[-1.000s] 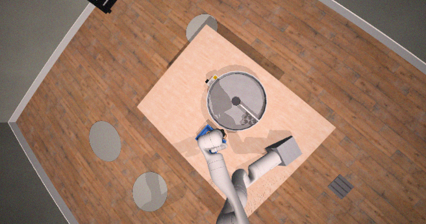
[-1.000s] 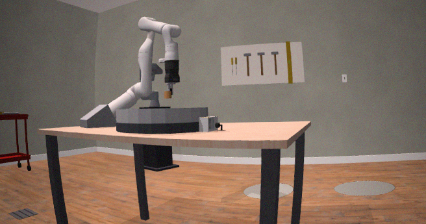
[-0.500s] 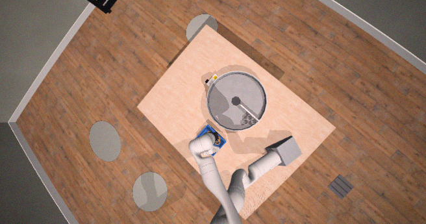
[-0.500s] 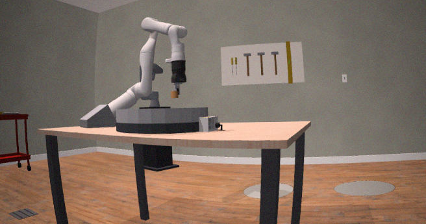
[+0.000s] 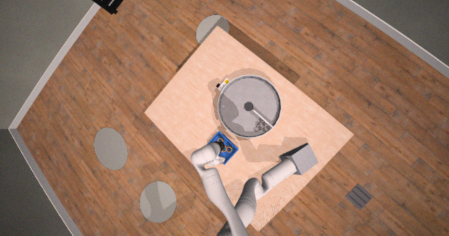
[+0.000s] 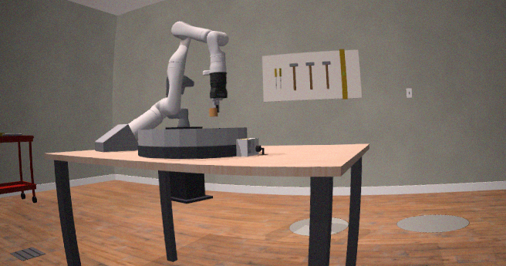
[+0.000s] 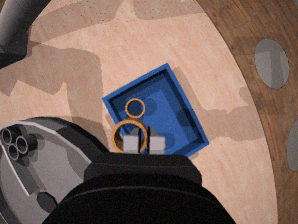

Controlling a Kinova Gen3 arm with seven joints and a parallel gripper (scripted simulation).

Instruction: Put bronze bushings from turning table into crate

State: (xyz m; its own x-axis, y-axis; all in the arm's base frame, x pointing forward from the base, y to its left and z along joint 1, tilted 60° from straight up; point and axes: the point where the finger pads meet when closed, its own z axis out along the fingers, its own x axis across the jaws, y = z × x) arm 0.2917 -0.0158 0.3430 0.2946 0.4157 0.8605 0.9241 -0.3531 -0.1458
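Now: the blue crate 16 cm below my hand and 3 cm to the left of it. From my hand the other things lie so: grey turning table 29 cm to the right, 13 cm below, 13 cm ahead.
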